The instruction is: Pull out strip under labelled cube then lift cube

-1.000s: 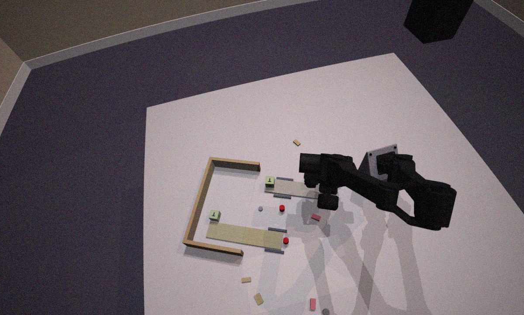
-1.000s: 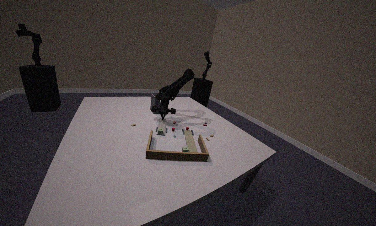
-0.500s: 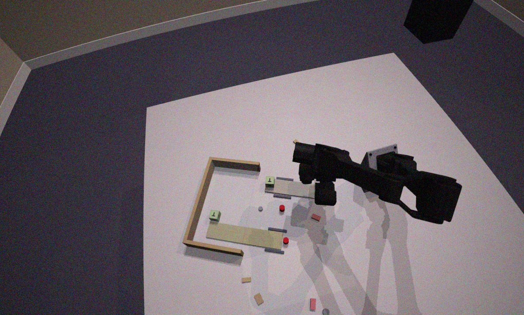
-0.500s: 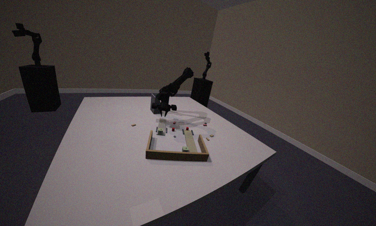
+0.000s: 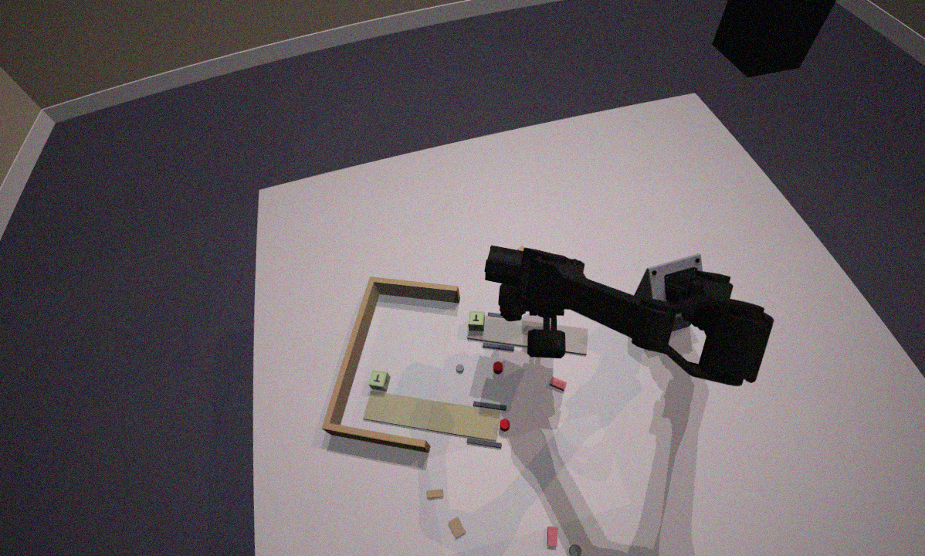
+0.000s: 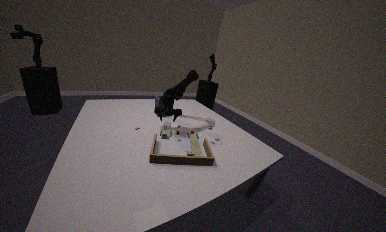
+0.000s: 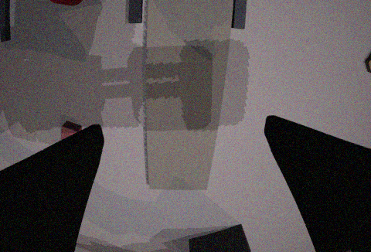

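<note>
Right now the grey disc is 170 mm ahead of my gripper tip, 20 mm to the left of it and 50 mm below it.
</note>
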